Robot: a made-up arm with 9 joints. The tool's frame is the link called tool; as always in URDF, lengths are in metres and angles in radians. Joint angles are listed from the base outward. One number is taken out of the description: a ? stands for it. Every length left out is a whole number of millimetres.
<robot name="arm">
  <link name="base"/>
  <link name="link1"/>
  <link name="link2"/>
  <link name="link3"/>
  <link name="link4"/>
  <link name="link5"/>
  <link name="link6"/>
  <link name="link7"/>
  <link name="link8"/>
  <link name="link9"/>
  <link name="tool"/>
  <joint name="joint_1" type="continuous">
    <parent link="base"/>
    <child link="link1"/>
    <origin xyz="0 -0.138 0.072" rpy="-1.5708 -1.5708 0"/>
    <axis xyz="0 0 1"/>
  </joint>
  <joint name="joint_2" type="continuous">
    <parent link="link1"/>
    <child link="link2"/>
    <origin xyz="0.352 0.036 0" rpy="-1.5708 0 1.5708"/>
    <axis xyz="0 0 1"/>
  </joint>
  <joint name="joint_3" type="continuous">
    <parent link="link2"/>
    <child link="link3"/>
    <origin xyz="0.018 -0.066 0" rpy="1.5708 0 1.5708"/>
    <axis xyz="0 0 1"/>
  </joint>
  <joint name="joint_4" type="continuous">
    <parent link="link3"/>
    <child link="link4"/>
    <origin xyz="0.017 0.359 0" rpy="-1.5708 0 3.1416"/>
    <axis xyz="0 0 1"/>
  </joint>
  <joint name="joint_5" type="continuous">
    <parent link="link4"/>
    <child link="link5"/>
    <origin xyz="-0.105 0.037 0" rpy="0 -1.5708 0"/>
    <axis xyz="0 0 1"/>
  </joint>
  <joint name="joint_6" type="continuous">
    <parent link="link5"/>
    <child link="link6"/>
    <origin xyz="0.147 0.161 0" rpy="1.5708 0 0"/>
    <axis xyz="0 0 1"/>
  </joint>
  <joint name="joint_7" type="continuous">
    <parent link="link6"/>
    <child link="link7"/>
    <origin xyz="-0.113 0.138 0"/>
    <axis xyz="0 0 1"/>
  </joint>
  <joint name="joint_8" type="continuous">
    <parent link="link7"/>
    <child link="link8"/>
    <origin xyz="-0.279 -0.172 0" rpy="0 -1.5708 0"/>
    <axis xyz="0 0 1"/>
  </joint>
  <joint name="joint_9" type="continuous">
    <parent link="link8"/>
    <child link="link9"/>
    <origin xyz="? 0.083 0" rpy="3.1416 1.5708 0"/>
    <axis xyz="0 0 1"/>
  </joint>
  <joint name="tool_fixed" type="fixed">
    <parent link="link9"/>
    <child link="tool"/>
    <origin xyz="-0.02 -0.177 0" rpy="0 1.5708 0"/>
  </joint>
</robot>
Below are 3 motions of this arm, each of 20 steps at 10 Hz.
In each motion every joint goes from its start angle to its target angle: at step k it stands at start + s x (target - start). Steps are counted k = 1, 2, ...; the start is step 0. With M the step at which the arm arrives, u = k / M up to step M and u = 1 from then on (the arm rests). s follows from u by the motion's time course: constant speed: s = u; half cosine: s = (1 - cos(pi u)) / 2; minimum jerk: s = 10 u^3 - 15 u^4 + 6 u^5.
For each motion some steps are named. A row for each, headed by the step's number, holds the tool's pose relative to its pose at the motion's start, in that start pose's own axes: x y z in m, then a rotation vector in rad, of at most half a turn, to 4 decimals.
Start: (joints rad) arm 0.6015 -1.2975 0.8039 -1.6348 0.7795 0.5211 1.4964 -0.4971 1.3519
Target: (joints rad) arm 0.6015 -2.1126 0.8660 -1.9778 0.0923 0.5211 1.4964 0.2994 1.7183
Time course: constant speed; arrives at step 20
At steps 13, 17, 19, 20:
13: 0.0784 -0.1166 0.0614 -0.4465 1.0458 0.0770
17: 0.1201 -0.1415 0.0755 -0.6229 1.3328 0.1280
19: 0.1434 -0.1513 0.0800 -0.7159 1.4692 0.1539
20: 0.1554 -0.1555 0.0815 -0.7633 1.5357 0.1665

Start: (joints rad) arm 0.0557 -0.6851 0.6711 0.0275 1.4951 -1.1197 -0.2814 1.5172 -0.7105
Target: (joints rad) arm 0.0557 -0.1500 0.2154 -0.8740 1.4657 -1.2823 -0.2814 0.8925 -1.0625
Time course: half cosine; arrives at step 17
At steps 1, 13, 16, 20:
1: 0.0076 0.0017 -0.0019 0.0057 -0.0077 0.0111
13: 0.4346 0.3730 0.3499 0.0487 -0.7676 1.1106
16: 0.4046 0.4251 0.4415 -0.0338 -0.8704 1.2340
20: 0.4016 0.4285 0.4477 -0.0403 -0.8775 1.2420

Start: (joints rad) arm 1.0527 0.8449 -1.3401 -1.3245 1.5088 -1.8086 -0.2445 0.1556 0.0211
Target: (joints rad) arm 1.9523 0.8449 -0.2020 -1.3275 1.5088 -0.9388 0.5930 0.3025 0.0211
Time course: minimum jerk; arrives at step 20
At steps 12, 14, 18, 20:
12: 0.1636 0.3736 0.0636 1.4620 0.1453 0.3266
14: 0.1761 0.3842 0.1272 1.7381 0.2130 0.4639
18: 0.1811 0.3590 0.1840 1.9798 0.3006 0.6304
20: 0.1812 0.3567 0.1868 1.9920 0.3062 0.6405

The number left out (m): 0.107
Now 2 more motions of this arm.
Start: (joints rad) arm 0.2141 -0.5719 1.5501 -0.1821 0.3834 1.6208 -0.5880 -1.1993 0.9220
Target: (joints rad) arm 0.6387 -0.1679 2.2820 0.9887 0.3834 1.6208 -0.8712 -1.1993 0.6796
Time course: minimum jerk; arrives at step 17
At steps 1, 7, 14, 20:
1: 0.0007 0.0002 -0.0002 0.0015 -0.0015 -0.0008
7: 0.1174 0.0175 -0.0275 0.2211 -0.3308 -0.0757
14: 0.2602 -0.0100 -0.0687 0.3358 -1.0836 0.2033
20: 0.2654 -0.0132 -0.0735 0.3282 -1.1314 0.2417

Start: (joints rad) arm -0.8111 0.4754 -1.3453 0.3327 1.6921 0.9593 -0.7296 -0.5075 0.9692
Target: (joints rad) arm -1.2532 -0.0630 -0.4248 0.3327 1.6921 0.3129 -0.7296 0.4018 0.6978
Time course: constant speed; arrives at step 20
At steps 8, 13, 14, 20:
8: -0.0716 0.0383 -0.0680 -0.3764 0.3170 -0.6072
13: -0.1064 0.0918 -0.0958 -0.5181 0.4338 -1.0719
14: -0.1099 0.1066 -0.1017 -0.5371 0.4492 -1.1699
20: -0.0911 0.2181 -0.1470 -0.5823 0.4898 -1.7754

